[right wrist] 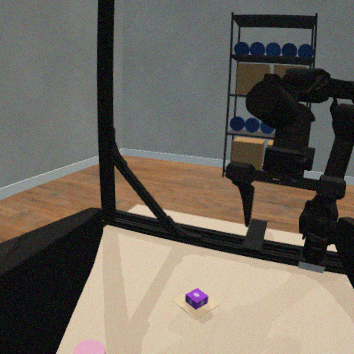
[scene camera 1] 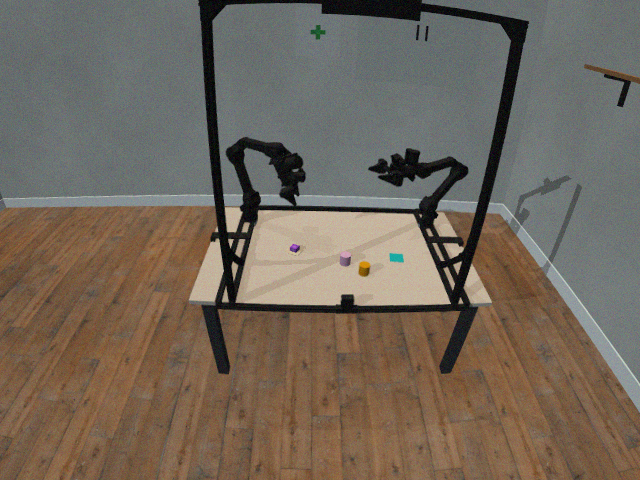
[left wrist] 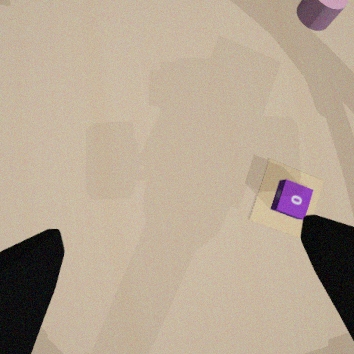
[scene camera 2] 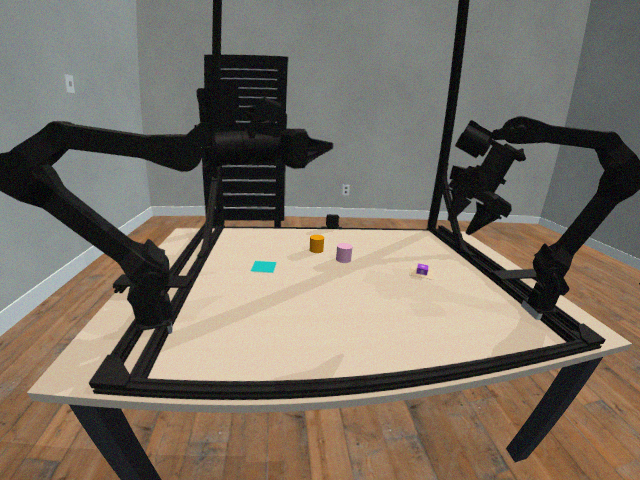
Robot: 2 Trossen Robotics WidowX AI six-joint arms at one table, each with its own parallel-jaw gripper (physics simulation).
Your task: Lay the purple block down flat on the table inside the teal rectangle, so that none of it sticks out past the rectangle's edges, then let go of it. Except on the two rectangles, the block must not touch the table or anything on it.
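Where they show: left gripper, fingertip midpoint: (right wrist: 273,232) (scene camera 1: 297,200) (left wrist: 183,235) (scene camera 2: 457,227); right gripper, fingertip midpoint: (right wrist: 222,225) (scene camera 1: 373,172) (scene camera 2: 321,144); left arm's base, origin of the base link: (right wrist: 312,257) (scene camera 1: 250,219) (scene camera 2: 540,305); right arm's base, origin of the base link: (scene camera 1: 426,225) (scene camera 2: 154,318).
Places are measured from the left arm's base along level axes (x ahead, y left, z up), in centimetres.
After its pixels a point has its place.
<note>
The purple block (scene camera 1: 294,248) @(y -22.5, x 25.7, z 0.0 cm) (scene camera 2: 422,269) @(y -19.6, x 26.2, z -0.2 cm) (left wrist: 295,199) @(y -21.0, x 25.5, z 0.0 cm) (right wrist: 196,298) @(y -20.5, x 26.6, z 0.0 cm) lies on the pale yellow rectangle (left wrist: 261,214) @(y -17.9, x 24.2, z -1.8 cm) (right wrist: 213,304) @(y -17.5, x 24.7, z -1.8 cm); a white 0 shows on its top. The teal rectangle (scene camera 1: 396,257) @(y -21.3, x 71.4, z -1.8 cm) (scene camera 2: 263,267) @(y -20.7, x 71.4, z -1.8 cm) is bare, at the right in scene camera 1. My left gripper (scene camera 1: 297,194) @(y -8.8, x 25.0, z 16.6 cm) (scene camera 2: 462,223) @(y -8.8, x 25.0, z 16.6 cm) (left wrist: 183,235) @(y -8.8, x 25.0, z 16.6 cm) is open and empty, high above the table; in its wrist view the block shows beside the fingertip at the right. My right gripper (scene camera 1: 374,172) @(y -8.1, x 57.8, z 32.5 cm) (scene camera 2: 331,146) @(y -8.1, x 57.8, z 32.5 cm) (right wrist: 222,225) @(y -8.1, x 57.8, z 32.5 cm) is open and empty, held roughly level high above the table.
A pink cylinder (scene camera 1: 345,258) @(y -30.1, x 48.3, z 2.2 cm) (scene camera 2: 344,253) @(y -25.6, x 48.5, z 1.2 cm) (left wrist: 320,14) @(y -26.9, x 46.2, z 1.1 cm) (right wrist: 90,348) @(y -28.0, x 47.7, z 2.7 cm) and an orange cylinder (scene camera 1: 363,268) @(y -36.3, x 55.8, z 2.2 cm) (scene camera 2: 316,243) @(y -31.8, x 56.6, z 1.4 cm) stand between the two rectangles. Black frame rails (scene camera 1: 361,308) @(y -55.7, x 55.5, z -3.0 cm) (scene camera 2: 310,388) @(y 20.4, x 58.4, z 0.1 cm) edge the table, with tall posts (scene camera 1: 212,129) @(y -60.5, x 7.5, z 65.3 cm) (right wrist: 106,100) @(y -57.2, x 7.7, z 35.1 cm) rising at its sides.
</note>
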